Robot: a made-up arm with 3 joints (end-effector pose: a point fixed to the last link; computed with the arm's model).
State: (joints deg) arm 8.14 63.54 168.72
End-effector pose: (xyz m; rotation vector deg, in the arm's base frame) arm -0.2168 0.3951 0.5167 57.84 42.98 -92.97
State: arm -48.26 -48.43 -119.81
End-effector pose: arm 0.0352 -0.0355 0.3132 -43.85 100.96 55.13
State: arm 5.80 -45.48 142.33
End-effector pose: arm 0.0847 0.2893 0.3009 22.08 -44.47 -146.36
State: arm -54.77 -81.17 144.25
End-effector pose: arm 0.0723 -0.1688 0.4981 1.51 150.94 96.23
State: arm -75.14 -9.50 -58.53
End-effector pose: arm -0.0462 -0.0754 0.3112 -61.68 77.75 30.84
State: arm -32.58 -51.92 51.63
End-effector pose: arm 0.1356 0.0339 0.2668 -21.16 -20.34 -72.14
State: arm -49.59 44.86 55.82
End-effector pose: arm -0.1893 0.2338 0.3158 -1.85 30.48 -6.41
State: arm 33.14 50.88 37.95
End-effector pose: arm -0.2288 0.4997 0.6879 76.09 22.85 41.06
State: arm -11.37 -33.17 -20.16
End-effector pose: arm 0.0597 0.3124 0.2383 -6.85 35.63 4.03
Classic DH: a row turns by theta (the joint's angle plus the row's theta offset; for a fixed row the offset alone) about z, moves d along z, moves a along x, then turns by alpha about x. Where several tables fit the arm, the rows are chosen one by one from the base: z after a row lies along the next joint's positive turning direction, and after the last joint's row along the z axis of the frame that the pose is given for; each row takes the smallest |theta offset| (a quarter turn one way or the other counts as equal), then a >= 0, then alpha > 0; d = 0 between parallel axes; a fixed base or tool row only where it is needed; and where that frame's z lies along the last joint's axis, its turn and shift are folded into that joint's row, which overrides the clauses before.
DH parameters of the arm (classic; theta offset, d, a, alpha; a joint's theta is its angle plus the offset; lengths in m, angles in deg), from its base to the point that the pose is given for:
base (fixed): 90 0.6609 0.17 90
joint 1: 3.16 0.0547 0.0095 -56.29
joint 2: -5.69 -0.2027 0.2476 146.16
joint 3: 17.21 0.1027 0.0441 -145.54
tool (fixed): -47.08 -0.039 0 0

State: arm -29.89 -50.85 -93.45
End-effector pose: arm 0.0455 0.0869 0.2499 -32.97 76.01 42.61
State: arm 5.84 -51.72 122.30
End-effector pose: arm 0.1047 0.2666 0.2902 17.21 -36.47 -133.85
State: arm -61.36 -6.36 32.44
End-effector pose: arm 0.0110 0.0302 0.2483 -36.72 9.95 -25.83
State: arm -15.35 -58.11 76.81
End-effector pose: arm 0.1345 0.1106 0.2634 -5.03 -30.22 -97.00
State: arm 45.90 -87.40 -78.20
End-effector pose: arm 0.0707 0.4638 0.3556 32.36 57.21 32.05
